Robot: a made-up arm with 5 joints.
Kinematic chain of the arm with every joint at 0, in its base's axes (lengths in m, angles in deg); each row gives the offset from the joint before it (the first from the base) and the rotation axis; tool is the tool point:
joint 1: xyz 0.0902 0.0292 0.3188 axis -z
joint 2: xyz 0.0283 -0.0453 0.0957 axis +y
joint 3: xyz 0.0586 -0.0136 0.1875 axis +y
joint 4: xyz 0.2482 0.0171 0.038 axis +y
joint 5: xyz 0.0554 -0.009 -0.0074 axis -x
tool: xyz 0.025 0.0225 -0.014
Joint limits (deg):
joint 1: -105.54..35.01
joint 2: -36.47..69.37
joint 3: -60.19..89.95
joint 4: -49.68..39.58
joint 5: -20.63..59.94
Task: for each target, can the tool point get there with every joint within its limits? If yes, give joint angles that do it. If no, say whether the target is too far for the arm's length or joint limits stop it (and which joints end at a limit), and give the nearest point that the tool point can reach.
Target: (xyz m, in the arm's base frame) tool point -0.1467 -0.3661 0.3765
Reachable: no: joint limits stop it (at a limit: joint 2, joint 3, joint 5) | nearest point 0.0412 -0.0526 0.3187 | short by 0.370 m
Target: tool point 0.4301 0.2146 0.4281
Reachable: yes | joints -33.17 3.99 31.12 -8.91 8.87
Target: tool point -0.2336 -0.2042 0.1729
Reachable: no: joint limits stop it (at a limit: joint 2, joint 3, joint 5) | nearest point 0.0158 -0.0244 0.2711 | short by 0.323 m
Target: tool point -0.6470 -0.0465 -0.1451
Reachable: no: too far | nearest point 0.0203 0.0151 0.2267 | short by 0.766 m
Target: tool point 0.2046 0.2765 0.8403
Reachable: yes | joints -75.28 -14.51 -30.97 5.39 51.59
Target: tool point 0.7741 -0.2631 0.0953
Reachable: no: too far | nearest point 0.5609 -0.1720 0.2431 | short by 0.275 m
